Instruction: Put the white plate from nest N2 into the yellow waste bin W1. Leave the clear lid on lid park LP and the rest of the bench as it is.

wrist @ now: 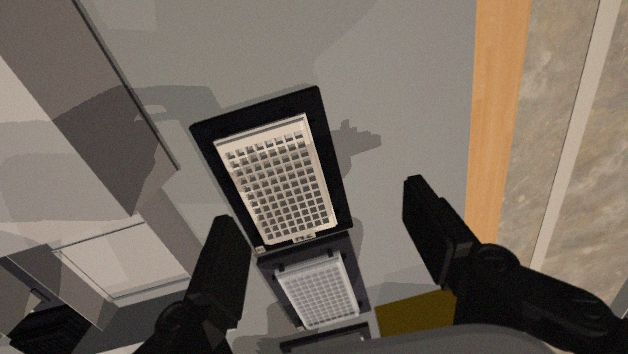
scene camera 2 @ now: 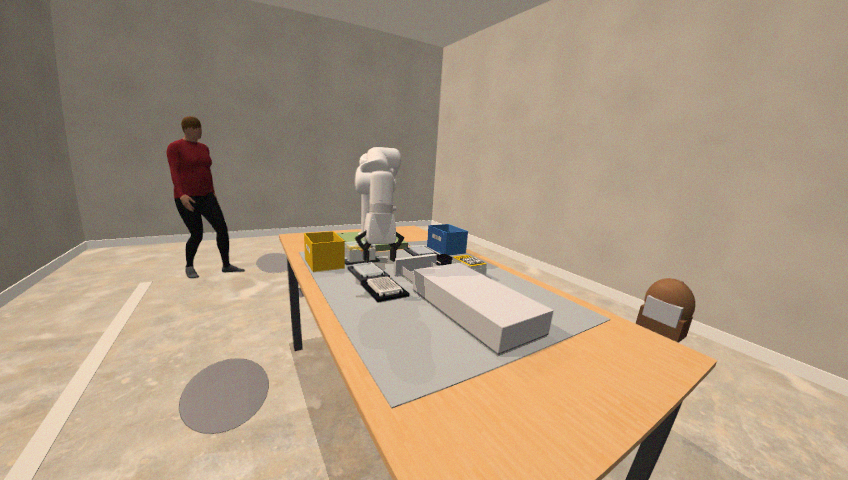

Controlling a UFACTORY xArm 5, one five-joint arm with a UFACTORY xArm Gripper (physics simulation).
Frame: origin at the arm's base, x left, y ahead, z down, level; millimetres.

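Seen in the pictures: gripper, fingertip midpoint: [wrist: 320, 215] [scene camera 2: 379, 261].
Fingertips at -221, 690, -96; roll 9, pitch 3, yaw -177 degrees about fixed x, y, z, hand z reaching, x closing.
Pixels of each thing's middle, then the offset from my fingertips to it, as dx, dy, dz.
- white plate, body centre: [wrist: 282, 187] [scene camera 2: 384, 285] +34, -35, +106
- yellow waste bin, body centre: [scene camera 2: 323, 250] -101, -392, +65
- second plate, body centre: [wrist: 321, 294] [scene camera 2: 368, 269] +37, -211, +106
- blue bin, body centre: [scene camera 2: 446, 239] +545, -396, +65
- yellow rack, body centre: [scene camera 2: 468, 266] +413, -35, +81
The white plate [scene camera 2: 384, 286] [wrist: 277, 185] with its grid of wells sits flat in the black nest N2 [scene camera 2: 401, 294] [wrist: 330, 150]. My gripper [scene camera 2: 379, 256] [wrist: 320, 215] is open and empty, above the bench with its fingers pointing down. In the wrist view the plate shows beyond and between the spread fingertips, apart from them. The yellow waste bin [scene camera 2: 324, 254] [wrist: 417, 312] stands at the left table edge; in the wrist view part of it shows beside the right finger. I cannot make out the clear lid on its park for certain.
A second plate [scene camera 2: 370, 270] [wrist: 320, 290] sits in the nest adjoining N2. A long white box [scene camera 2: 476, 303] [wrist: 30, 100] lies beside the nests. A blue bin [scene camera 2: 446, 239] and a yellow rack [scene camera 2: 470, 260] stand farther right. A person [scene camera 2: 193, 169] in red stands left of the table.
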